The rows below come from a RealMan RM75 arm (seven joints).
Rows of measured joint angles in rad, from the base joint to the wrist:
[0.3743 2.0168 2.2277 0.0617 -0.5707 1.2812 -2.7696]
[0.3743 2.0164 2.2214 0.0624 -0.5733 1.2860 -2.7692]
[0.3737 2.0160 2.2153 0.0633 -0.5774 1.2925 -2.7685]
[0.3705 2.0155 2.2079 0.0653 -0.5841 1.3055 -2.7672]
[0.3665 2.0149 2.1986 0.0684 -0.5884 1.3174 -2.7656]
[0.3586 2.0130 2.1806 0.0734 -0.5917 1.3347 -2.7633]
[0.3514 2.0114 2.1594 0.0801 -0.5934 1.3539 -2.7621]
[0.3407 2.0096 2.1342 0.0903 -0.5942 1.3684 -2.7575]
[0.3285 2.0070 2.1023 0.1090 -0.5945 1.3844 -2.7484]
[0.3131 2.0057 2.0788 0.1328 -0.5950 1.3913 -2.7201]
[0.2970 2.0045 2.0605 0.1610 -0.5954 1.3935 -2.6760]
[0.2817 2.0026 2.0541 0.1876 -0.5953 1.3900 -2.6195]
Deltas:
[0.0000 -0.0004 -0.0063 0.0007 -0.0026 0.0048 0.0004]
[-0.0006 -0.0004 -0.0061 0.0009 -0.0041 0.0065 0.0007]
[-0.0032 -0.0005 -0.0074 0.0020 -0.0067 0.0130 0.0013]
[-0.0040 -0.0006 -0.0093 0.0031 -0.0043 0.0119 0.0016]
[-0.0079 -0.0019 -0.0180 0.0050 -0.0033 0.0173 0.0023]
[-0.0072 -0.0016 -0.0212 0.0067 -0.0017 0.0192 0.0012]
[-0.0107 -0.0018 -0.0252 0.0102 -0.0008 0.0145 0.0046]
[-0.0122 -0.0026 -0.0319 0.0187 -0.0003 0.0160 0.0091]
[-0.0154 -0.0013 -0.0235 0.0238 -0.0005 0.0069 0.0283]
[-0.0161 -0.0012 -0.0183 0.0282 -0.0004 0.0022 0.0441]
[-0.0153 -0.0019 -0.0064 0.0266 0.0001 -0.0035 0.0565]

